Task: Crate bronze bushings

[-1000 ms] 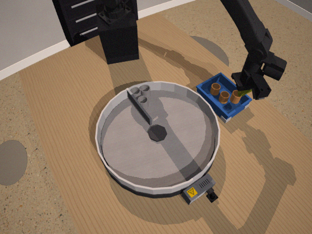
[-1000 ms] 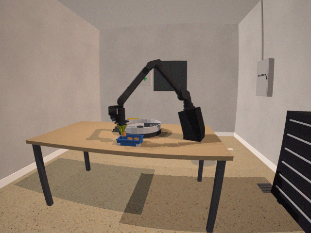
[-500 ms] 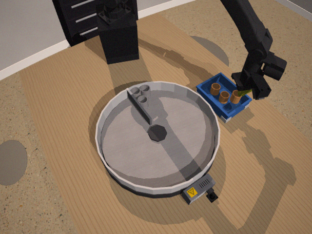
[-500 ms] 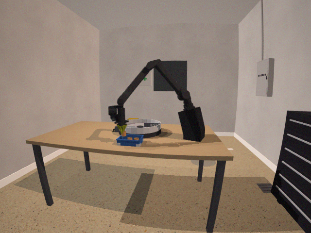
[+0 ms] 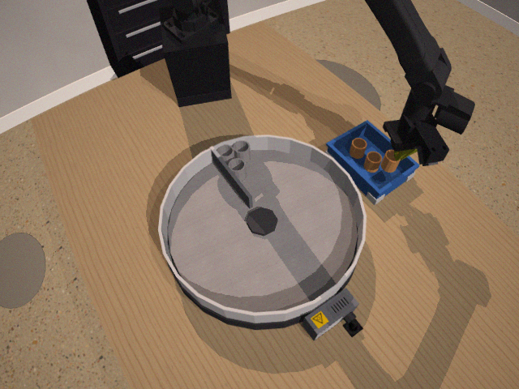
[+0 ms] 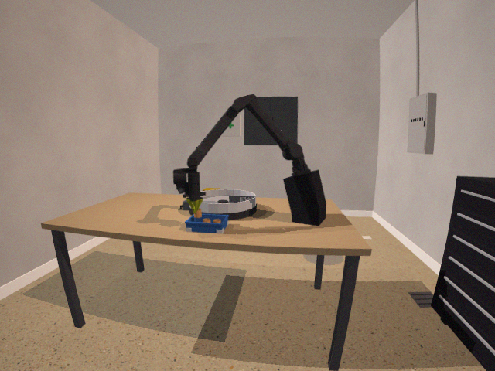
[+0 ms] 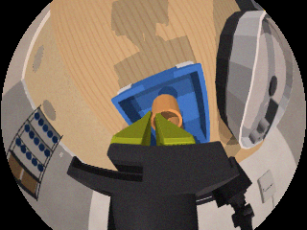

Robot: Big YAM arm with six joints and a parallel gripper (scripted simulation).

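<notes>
Now: hand 6 cm past the crate and 6 cm above it. From my hand the other things lie so: grey turning table (33 cm to the right, 12 cm behind, 3 cm below).
</notes>
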